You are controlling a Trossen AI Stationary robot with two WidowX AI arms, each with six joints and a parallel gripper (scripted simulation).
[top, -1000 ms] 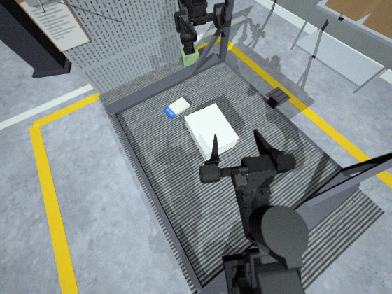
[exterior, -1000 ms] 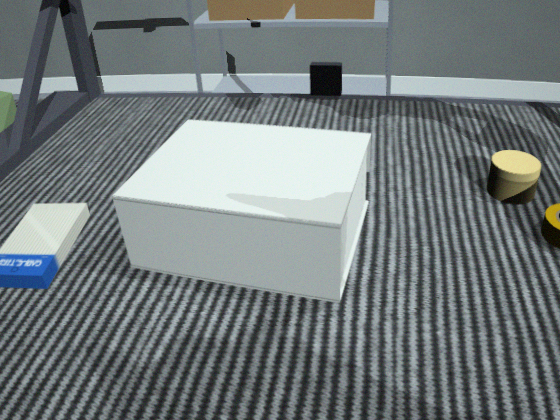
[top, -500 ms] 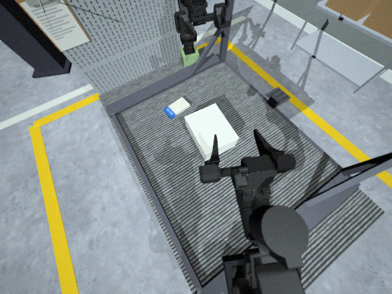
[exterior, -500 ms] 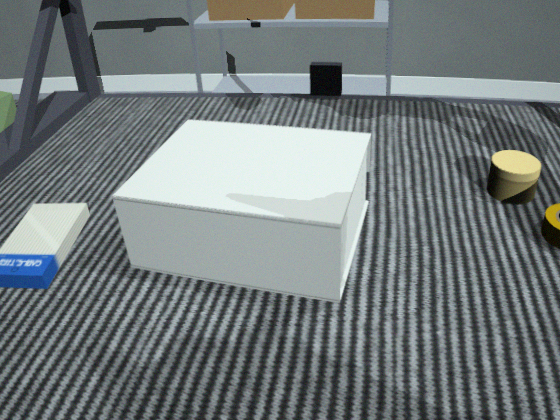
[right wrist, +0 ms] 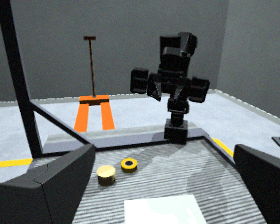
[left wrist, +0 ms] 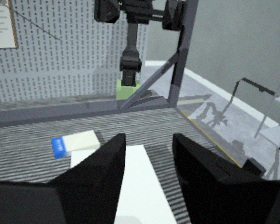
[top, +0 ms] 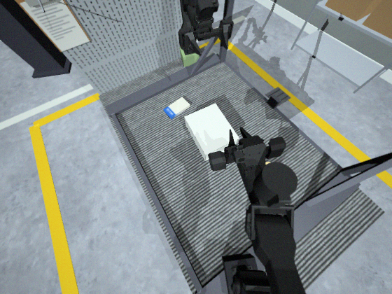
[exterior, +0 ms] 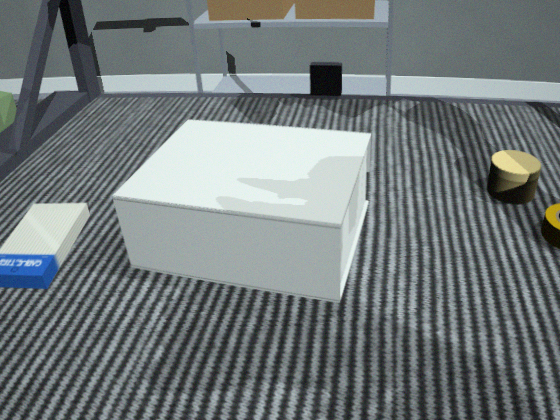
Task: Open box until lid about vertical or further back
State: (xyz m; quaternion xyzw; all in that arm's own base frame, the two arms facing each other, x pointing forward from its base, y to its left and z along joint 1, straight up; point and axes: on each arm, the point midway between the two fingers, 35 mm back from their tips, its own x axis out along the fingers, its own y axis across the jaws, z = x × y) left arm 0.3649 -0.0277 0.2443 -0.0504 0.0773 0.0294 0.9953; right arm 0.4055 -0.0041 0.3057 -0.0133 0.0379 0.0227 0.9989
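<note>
The tan cylinder is 290 mm below my left hand, 180 mm behind it and 40 mm to the left of it. From my left hand the other things lie so: yellow tape roll: 310 mm below, 120 mm to the left, 120 mm behind.
</note>
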